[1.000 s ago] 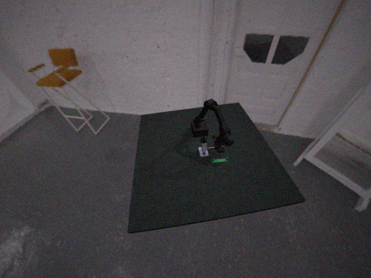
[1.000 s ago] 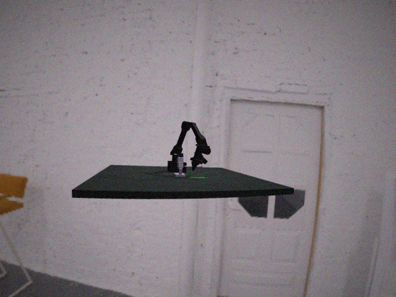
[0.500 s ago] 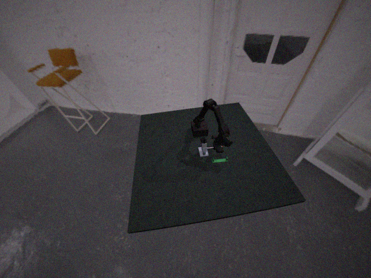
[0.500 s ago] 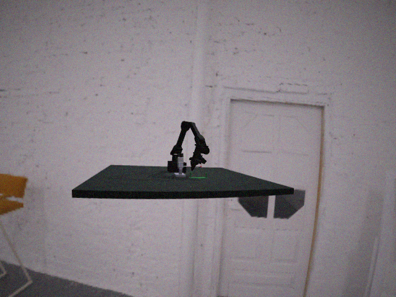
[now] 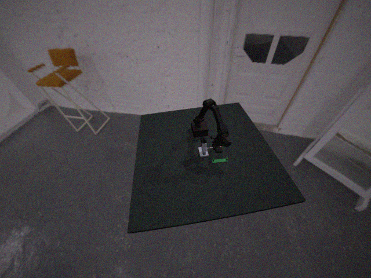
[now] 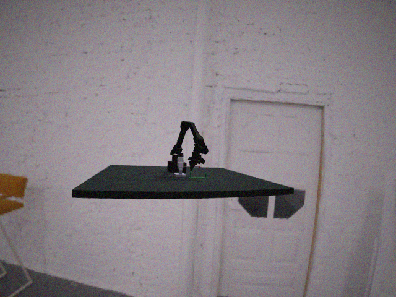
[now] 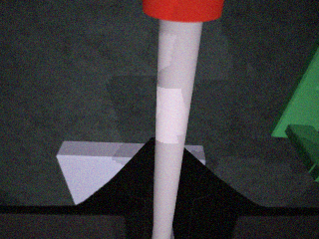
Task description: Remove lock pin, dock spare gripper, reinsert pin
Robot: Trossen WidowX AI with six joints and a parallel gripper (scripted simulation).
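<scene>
The mount lies 3 cm behind my gripper tip and 8 cm to the right of it. The rest, counted from my gripper tip: green holder 11 cm ahead, 2 cm to the left, 2 cm below.
</scene>
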